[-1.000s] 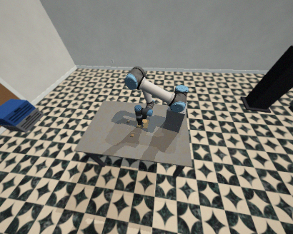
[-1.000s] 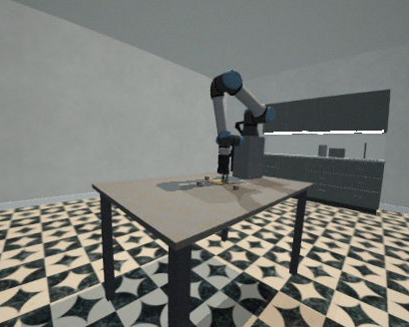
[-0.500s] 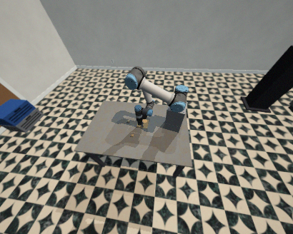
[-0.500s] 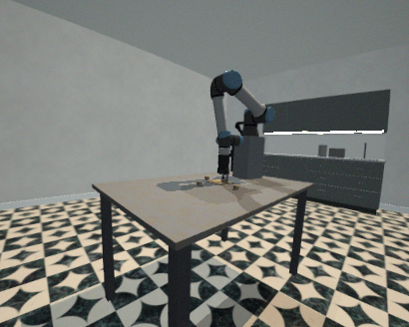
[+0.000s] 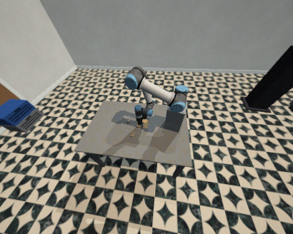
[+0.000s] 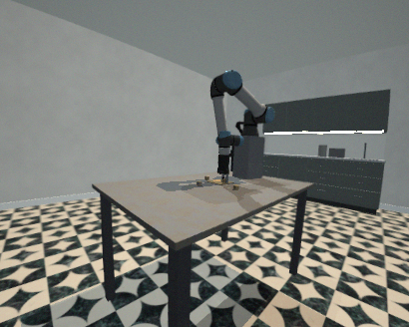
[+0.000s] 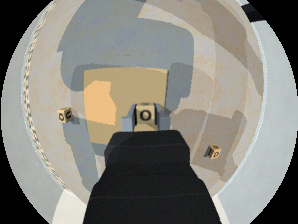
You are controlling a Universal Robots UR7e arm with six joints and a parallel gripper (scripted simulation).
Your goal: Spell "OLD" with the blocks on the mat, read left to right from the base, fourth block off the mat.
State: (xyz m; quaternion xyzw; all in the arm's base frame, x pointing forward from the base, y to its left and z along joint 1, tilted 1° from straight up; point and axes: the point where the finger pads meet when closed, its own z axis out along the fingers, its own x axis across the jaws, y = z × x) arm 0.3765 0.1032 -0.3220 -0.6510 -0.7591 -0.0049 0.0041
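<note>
Now: hand 4 cm to the left of the tan mat, 2 cm above it and 1 cm short of it.
</note>
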